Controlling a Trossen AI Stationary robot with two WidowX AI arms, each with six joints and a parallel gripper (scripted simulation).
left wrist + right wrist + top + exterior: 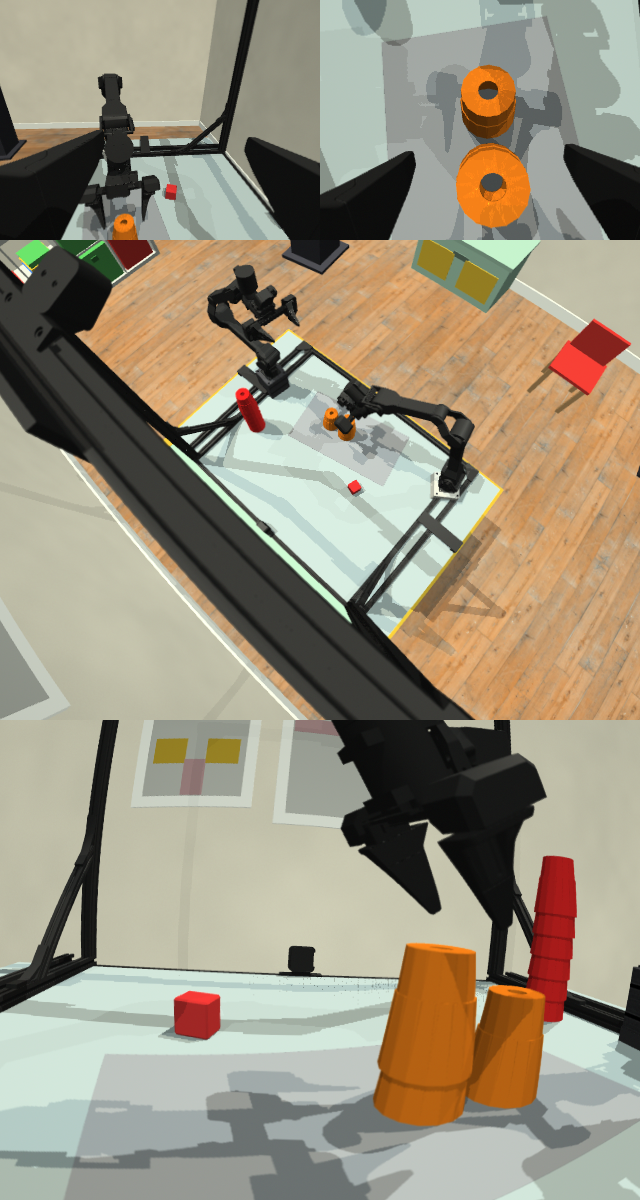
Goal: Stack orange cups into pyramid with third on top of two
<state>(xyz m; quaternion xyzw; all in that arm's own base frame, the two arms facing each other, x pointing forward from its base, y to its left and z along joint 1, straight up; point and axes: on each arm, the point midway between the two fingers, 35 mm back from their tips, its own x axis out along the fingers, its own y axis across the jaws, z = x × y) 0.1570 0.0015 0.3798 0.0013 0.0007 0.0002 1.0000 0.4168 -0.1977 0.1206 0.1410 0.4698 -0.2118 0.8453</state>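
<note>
The grey mat lies 10 mm behind my right hand, 20 mm to the right of it and 170 mm below it. The rest, counted from my right hand: small red cube (190 mm behind, 160 mm to the right, 150 mm below).
</note>
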